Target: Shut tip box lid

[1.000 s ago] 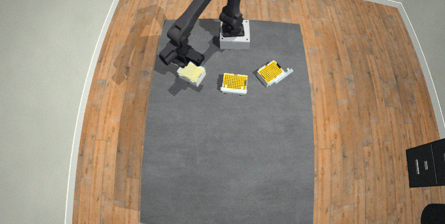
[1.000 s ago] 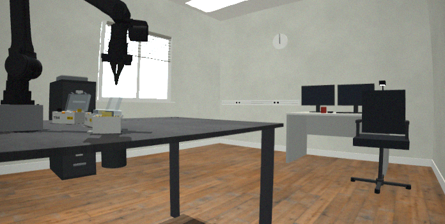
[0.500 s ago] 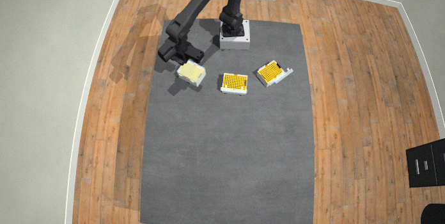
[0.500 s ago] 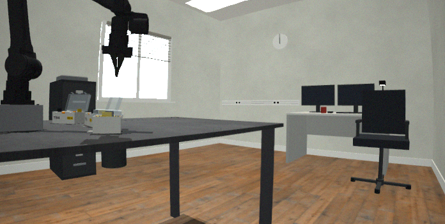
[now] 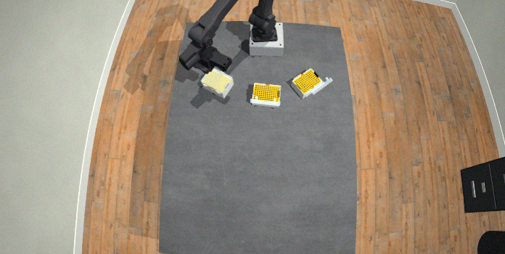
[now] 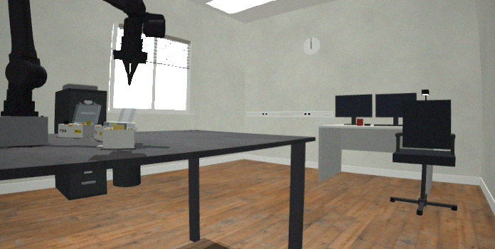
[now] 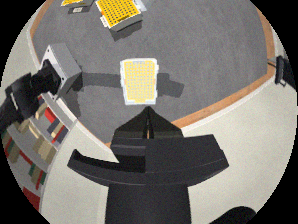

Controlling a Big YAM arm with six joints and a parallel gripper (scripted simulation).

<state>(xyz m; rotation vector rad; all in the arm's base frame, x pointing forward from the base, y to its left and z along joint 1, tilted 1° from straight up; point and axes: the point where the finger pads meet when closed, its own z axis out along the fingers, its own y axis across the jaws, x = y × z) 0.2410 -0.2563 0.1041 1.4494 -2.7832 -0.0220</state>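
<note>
My hand is 15 cm above the tip box, 2 cm past it and 1 cm to the right of it.
</note>
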